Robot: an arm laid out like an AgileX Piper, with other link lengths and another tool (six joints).
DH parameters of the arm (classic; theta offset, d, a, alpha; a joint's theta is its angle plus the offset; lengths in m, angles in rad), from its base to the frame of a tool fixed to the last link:
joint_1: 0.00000 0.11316 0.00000 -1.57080
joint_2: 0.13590 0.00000 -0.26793 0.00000
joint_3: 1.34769 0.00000 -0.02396 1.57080
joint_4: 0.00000 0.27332 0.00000 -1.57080
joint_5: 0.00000 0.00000 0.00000 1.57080
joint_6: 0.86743 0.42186 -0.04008 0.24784
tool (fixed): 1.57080 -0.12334 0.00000 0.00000
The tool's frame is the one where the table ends.
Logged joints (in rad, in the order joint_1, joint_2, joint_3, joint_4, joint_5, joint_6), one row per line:
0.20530 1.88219 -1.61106 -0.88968 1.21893 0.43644
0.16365 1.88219 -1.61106 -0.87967 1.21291 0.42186
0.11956 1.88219 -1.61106 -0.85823 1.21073 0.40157
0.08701 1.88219 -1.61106 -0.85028 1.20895 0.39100
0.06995 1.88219 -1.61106 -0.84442 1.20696 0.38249
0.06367 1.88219 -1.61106 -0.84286 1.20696 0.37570
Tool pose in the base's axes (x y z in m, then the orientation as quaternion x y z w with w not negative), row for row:
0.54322 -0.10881 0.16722 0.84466 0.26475 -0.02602 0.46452
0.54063 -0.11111 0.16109 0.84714 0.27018 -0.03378 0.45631
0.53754 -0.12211 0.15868 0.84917 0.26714 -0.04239 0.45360
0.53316 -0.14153 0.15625 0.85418 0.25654 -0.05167 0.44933
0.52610 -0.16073 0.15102 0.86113 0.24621 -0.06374 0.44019
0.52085 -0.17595 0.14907 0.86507 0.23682 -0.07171 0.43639
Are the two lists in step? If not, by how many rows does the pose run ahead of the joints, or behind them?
The pose runs 2 rows behind the joints: the pose in row i belongs to the joints in row i - 2.
